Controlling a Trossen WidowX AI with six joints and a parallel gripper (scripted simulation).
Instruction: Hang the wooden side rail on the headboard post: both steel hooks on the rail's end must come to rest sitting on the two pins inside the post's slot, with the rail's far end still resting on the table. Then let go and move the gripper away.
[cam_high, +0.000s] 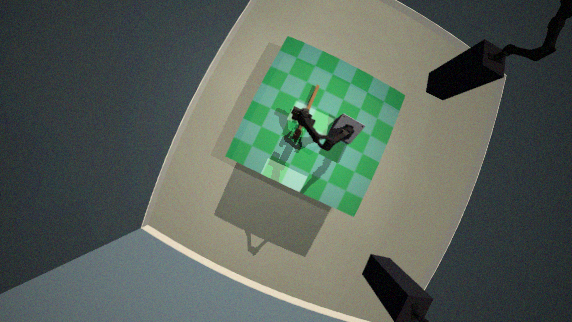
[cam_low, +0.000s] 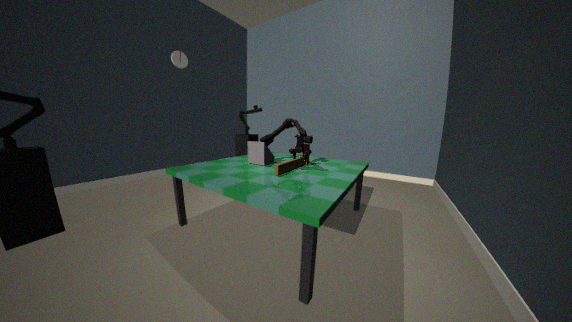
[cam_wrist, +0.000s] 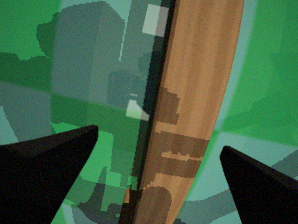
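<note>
Now: gripper tip 120 mm to the right of the headboard post, 40 mm below it and 10 mm short of it.
</note>
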